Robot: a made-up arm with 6 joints. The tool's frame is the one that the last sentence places.
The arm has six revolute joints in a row. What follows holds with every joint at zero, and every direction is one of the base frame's.
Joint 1 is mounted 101 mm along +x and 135 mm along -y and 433 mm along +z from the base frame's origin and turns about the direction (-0.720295, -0.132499, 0.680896).
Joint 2 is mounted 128 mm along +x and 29 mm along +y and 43 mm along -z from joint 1 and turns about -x.
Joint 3 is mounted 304 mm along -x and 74 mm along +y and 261 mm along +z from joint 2 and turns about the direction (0.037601, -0.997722, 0.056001).
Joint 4 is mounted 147 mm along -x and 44 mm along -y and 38 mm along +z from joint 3 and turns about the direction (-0.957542, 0.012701, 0.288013).
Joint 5 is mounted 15 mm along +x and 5 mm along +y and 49 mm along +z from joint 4 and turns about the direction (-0.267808, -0.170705, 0.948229).
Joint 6 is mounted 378 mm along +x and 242 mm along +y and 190 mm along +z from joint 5 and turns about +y.
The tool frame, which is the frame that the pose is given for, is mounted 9 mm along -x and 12 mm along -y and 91 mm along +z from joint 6; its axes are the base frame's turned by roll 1.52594, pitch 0.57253 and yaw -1.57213 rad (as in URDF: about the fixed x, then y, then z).
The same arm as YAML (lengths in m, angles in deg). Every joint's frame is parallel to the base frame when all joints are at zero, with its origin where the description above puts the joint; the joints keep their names.
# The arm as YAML. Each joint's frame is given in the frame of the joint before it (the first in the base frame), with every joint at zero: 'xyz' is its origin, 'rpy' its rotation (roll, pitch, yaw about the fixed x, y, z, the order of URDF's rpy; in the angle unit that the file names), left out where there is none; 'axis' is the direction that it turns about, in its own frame. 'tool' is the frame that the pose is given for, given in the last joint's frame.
units:
  length: m
  angle: deg
joints:
  - name: joint 1
    type: revolute
    origin:
      xyz: [0.101, -0.135, 0.433]
    axis: [-0.720295, -0.132499, 0.680896]
  - name: joint 2
    type: revolute
    origin:
      xyz: [0.128, 0.029, -0.043]
    axis: [-1.0, 0.0, 0.0]
  - name: joint 3
    type: revolute
    origin:
      xyz: [-0.304, 0.074, 0.261]
    axis: [0.037601, -0.997722, 0.056001]
  - name: joint 4
    type: revolute
    origin:
      xyz: [-0.147, -0.044, 0.038]
    axis: [-0.957542, 0.012701, 0.288013]
  - name: joint 5
    type: revolute
    origin:
      xyz: [0.015, 0.005, 0.049]
    axis: [-0.267808, -0.170705, 0.948229]
  - name: joint 6
    type: revolute
    origin:
      xyz: [0.378, 0.242, 0.19]
    axis: [0.0, 1.0, 0.0]
tool:
  origin:
    xyz: [-0.009, -0.012, 0.091]
    rpy: [87.43, 32.8, -90.08]

